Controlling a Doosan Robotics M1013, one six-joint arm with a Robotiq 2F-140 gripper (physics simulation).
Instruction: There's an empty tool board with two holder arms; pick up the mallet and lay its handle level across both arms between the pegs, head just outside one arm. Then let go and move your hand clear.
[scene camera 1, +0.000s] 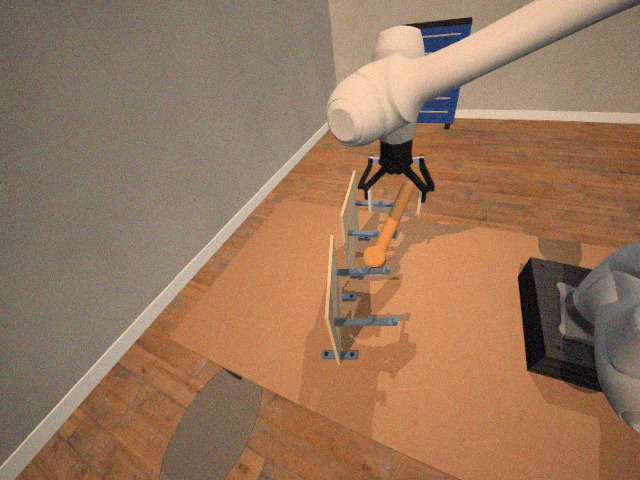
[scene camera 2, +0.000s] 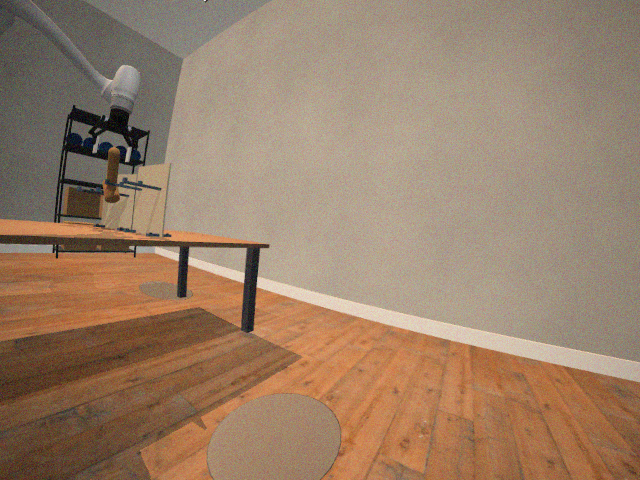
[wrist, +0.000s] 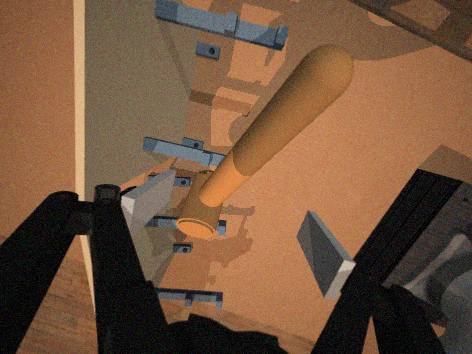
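Where they show: gripper, fingertip midpoint: (scene camera 1: 393, 209) (wrist: 238, 204); arm's base, link origin: (scene camera 1: 594, 320) (wrist: 450, 274).
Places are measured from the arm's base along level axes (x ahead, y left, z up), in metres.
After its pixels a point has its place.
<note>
The orange mallet (scene camera 1: 392, 222) {z 0.165, x 0.572, y -0.002 m} (scene camera 2: 112, 167) {z 0.167, x 0.569, y -0.078 m} (wrist: 290, 112) {z 0.222, x 0.571, y -0.088 m} slants, its head (scene camera 1: 374, 255) {z 0.127, x 0.584, y 0.116 m} (scene camera 2: 110, 191) {z 0.076, x 0.585, y 0.048 m} (wrist: 199, 217) {z 0.136, x 0.589, y 0.087 m} low and its handle end raised. Its handle passes over the outer part of an arm (scene camera 1: 363, 234) {z 0.109, x 0.659, y 0.027 m} (wrist: 185, 151) {z 0.111, x 0.653, y 0.016 m} of the far tool board (scene camera 1: 349, 219) {z 0.133, x 0.723, y -0.001 m} (wrist: 125, 85) {z 0.163, x 0.732, y -0.032 m}. The head is by an arm (scene camera 1: 356, 271) {z 0.081, x 0.624, y 0.160 m} of the near board (scene camera 1: 333, 304) {z 0.116, x 0.620, y 0.309 m}; contact is unclear. The far board's other arm (scene camera 1: 373, 204) {z 0.108, x 0.690, y -0.138 m} (wrist: 215, 22) {z 0.111, x 0.688, y -0.146 m} shows no mallet on it. My gripper (scene camera 1: 394, 204) {z 0.222, x 0.568, y 0.006 m} (scene camera 2: 112, 151) {z 0.222, x 0.568, y 0.006 m} (wrist: 238, 204) {z 0.222, x 0.568, y 0.006 m} is open and empty above the mallet, with its fingers apart on either side of the handle in scene camera 1.
The near board's outer arm (scene camera 1: 364, 321) {z 0.081, x 0.536, y 0.302 m} (wrist: 192, 296) {z 0.081, x 0.518, y 0.288 m} juts out over the table (scene camera 1: 465, 382) {z -0.105, x 0.255, y 0.263 m} (scene camera 2: 206, 239) {z -0.105, x 0.986, y -0.168 m}. The robot's black base block (scene camera 1: 560, 330) {z 0.017, x 0.087, y 0.082 m} stands on the right in scene camera 1. A wall runs behind the boards. A blue cabinet (scene camera 1: 439, 105) and a black rack (scene camera 2: 85, 114) stand in the background.
</note>
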